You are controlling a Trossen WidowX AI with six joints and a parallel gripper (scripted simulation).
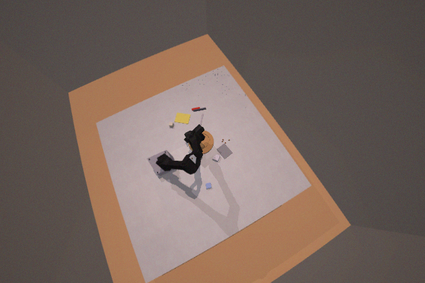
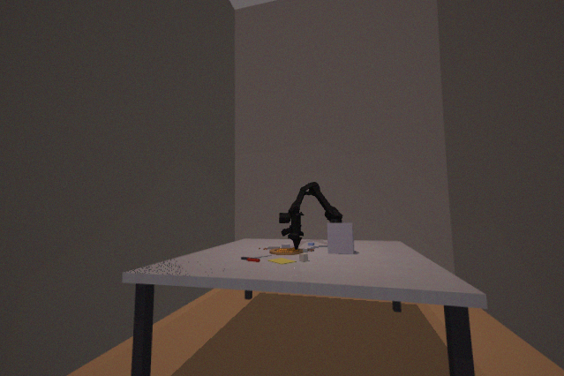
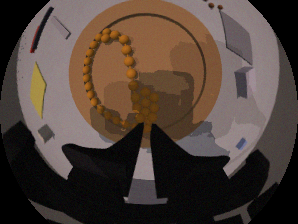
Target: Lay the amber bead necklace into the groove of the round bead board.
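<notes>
Right now my gripper tip is 6 cm short of the round bead board, 1 cm to the right of it and 1 cm above it. The rest, counted from my gripper tip: cream cube: 8 cm behind, 27 cm to the left; then thin grey bar: 16 cm ahead, 18 cm to the left, 1 cm below; then grey square plate: 18 cm ahead, 15 cm to the right, 1 cm below.
</notes>
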